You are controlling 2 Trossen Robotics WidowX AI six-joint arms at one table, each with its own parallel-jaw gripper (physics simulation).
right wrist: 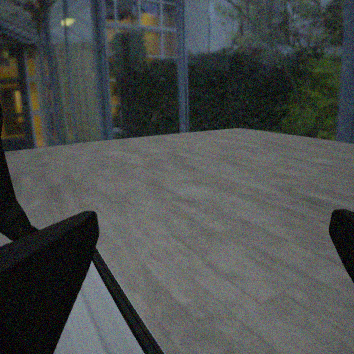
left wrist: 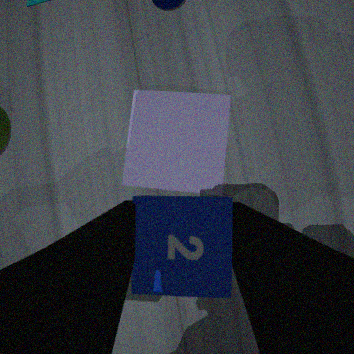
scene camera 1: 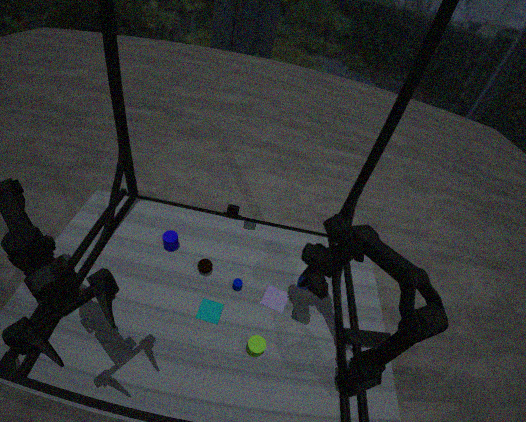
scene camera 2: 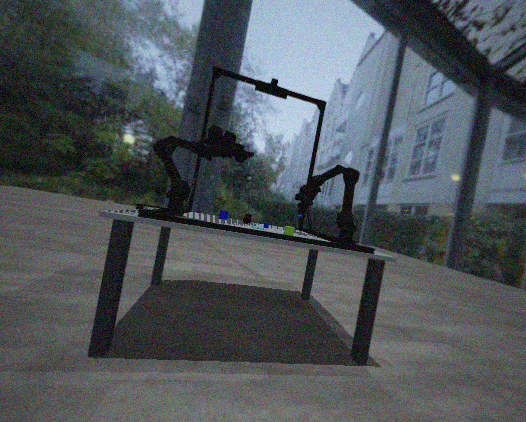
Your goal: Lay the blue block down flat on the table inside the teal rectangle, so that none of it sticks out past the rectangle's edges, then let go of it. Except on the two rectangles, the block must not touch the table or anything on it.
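Places are measured from the left arm's base along level axes (x ahead, y down, z left), in metres.
Where they show: left gripper, between the fingertips: (left wrist: 181, 212) (scene camera 1: 300, 281) (scene camera 2: 297, 215); right gripper, between the fingertips: (right wrist: 214, 222) (scene camera 1: 89, 345) (scene camera 2: 249, 150); left arm's base, origin of its link: (scene camera 1: 351, 384) (scene camera 2: 344, 241); right arm's base, origin of its link: (scene camera 2: 174, 211).
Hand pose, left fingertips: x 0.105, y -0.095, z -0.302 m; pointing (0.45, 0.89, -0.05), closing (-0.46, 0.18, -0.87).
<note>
Each offset is from my left fingertips to the centre of the thing. "pt": to the spot under its first point.
The blue block @(dx -0.009, dy +0.000, dz +0.004 m) (scene camera 1: 301, 281) (scene camera 2: 300, 216) (left wrist: 182, 225), marked with a "2", is between the fingers of my left gripper (scene camera 1: 306, 284) (left wrist: 181, 212), which is shut on it. They are raised above the table. In the left wrist view the block appears just below the lilac rectangle @(pt dx +0.056, dy +0.114, dz -0.007 m) (scene camera 1: 274, 298) (left wrist: 177, 140). The flat teal rectangle @(pt dx +0.270, dy +0.114, dz +0.020 m) (scene camera 1: 210, 311) (scene camera 2: 257, 228) lies left of the lilac one in scene camera 1; a corner of it shows at the top left of the left wrist view. My right gripper (scene camera 1: 88, 346) (right wrist: 214, 222) is open and empty, high at the left.
A small blue cylinder @(dx +0.176, dy +0.099, dz -0.061 m) (scene camera 1: 237, 284) (scene camera 2: 266, 225) stands between and behind the rectangles. A lime cylinder @(dx +0.151, dy +0.092, dz +0.149 m) (scene camera 1: 256, 345) (scene camera 2: 289, 230) stands in front. A dark round object @(dx +0.279, dy +0.090, dz -0.134 m) (scene camera 1: 205, 266) (scene camera 2: 247, 218) and a larger blue cylinder @(dx +0.398, dy +0.088, dz -0.244 m) (scene camera 1: 170, 240) (scene camera 2: 223, 214) stand farther back left.
</note>
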